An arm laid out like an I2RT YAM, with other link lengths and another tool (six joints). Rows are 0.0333 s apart.
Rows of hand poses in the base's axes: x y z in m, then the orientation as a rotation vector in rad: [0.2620, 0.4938, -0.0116, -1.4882, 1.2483, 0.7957]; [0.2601, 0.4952, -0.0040, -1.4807, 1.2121, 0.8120]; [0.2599, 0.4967, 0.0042, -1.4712, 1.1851, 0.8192]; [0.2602, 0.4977, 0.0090, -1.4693, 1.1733, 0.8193]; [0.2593, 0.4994, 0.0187, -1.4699, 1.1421, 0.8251]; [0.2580, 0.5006, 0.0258, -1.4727, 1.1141, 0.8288]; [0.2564, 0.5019, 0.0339, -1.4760, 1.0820, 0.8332]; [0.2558, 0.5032, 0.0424, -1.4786, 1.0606, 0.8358]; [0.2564, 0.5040, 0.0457, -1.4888, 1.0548, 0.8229]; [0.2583, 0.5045, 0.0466, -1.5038, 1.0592, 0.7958]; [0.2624, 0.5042, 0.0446, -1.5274, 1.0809, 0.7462]
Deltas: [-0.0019, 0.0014, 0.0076, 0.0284, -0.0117, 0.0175]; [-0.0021, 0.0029, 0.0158, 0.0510, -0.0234, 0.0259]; [-0.0018, 0.0039, 0.0206, 0.0585, -0.0306, 0.0295]; [-0.0027, 0.0056, 0.0303, 0.0756, -0.0459, 0.0450]; [-0.0040, 0.0068, 0.0374, 0.0888, -0.0607, 0.0597]; [-0.0056, 0.0081, 0.0455, 0.1037, -0.0774, 0.0769]; [-0.0062, 0.0094, 0.0540, 0.1132, -0.0887, 0.0885]; [-0.0056, 0.0102, 0.0573, 0.1053, -0.1010, 0.0904]; [-0.0037, 0.0107, 0.0582, 0.0850, -0.1164, 0.0838]; [0.0004, 0.0104, 0.0562, 0.0433, -0.1357, 0.0641]
